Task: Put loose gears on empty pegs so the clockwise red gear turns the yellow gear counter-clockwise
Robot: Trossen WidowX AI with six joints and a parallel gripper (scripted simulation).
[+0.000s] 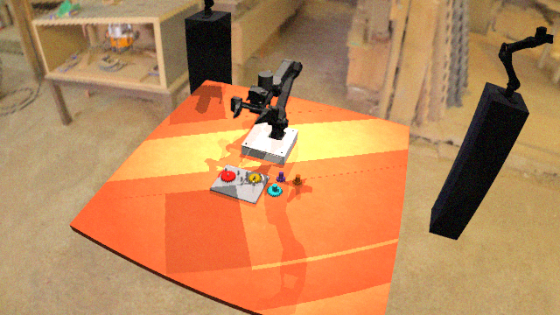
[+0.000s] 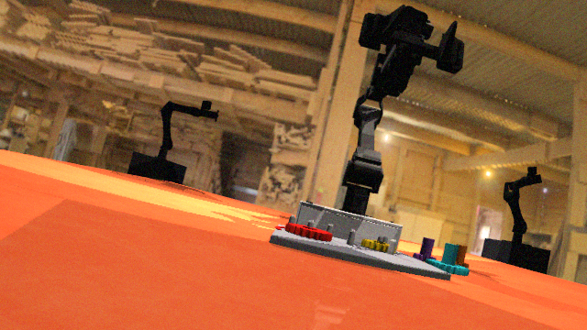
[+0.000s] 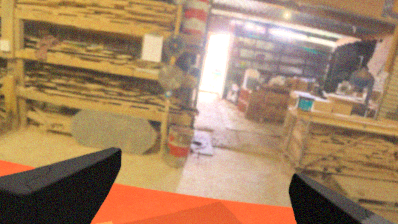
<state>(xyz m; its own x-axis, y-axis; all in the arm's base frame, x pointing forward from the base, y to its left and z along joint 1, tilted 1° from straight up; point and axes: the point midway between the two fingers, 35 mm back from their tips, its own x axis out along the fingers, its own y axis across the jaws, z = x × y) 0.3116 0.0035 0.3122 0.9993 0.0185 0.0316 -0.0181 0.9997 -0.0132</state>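
My gripper tip is 13 cm past the purple gear, 10 cm to the right of it and 35 cm above it. Round my gripper tip: yellow gear (8 cm behind, 35 cm below); grey board (3 cm behind, 5 cm to the right, 36 cm below); red gear (4 cm behind, 11 cm to the right, 35 cm below).
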